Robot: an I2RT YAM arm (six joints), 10 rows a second.
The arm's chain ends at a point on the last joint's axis. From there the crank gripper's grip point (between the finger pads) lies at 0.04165 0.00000 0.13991 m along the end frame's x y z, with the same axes.
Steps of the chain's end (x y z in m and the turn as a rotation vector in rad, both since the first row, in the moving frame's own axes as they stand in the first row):
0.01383, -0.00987, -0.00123, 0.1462, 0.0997, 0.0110
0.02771, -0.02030, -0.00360, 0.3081, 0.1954, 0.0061
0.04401, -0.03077, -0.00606, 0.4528, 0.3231, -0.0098
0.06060, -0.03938, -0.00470, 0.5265, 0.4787, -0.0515
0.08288, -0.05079, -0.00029, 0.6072, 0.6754, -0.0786
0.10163, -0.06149, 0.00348, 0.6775, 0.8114, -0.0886
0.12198, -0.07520, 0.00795, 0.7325, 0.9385, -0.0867
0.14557, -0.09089, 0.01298, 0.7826, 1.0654, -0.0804
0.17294, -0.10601, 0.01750, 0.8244, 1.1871, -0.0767
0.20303, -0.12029, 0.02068, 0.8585, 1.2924, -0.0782
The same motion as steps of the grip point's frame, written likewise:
0.02761, -0.02938, -0.00751, 0.1462, 0.0997, 0.0110
0.05379, -0.06089, -0.02073, 0.3081, 0.1954, 0.0061
0.08450, -0.08854, -0.04002, 0.4528, 0.3231, -0.0098
0.11559, -0.10554, -0.05747, 0.5265, 0.4787, -0.0515
0.15273, -0.12279, -0.07943, 0.6072, 0.6754, -0.0786
0.17859, -0.13667, -0.09657, 0.6775, 0.8114, -0.0886
0.20391, -0.15019, -0.11159, 0.7325, 0.9385, -0.0867
0.23043, -0.16372, -0.12604, 0.7826, 1.0654, -0.0804
0.25845, -0.17556, -0.13984, 0.8244, 1.1871, -0.0767
0.28715, -0.18663, -0.15225, 0.8585, 1.2924, -0.0782

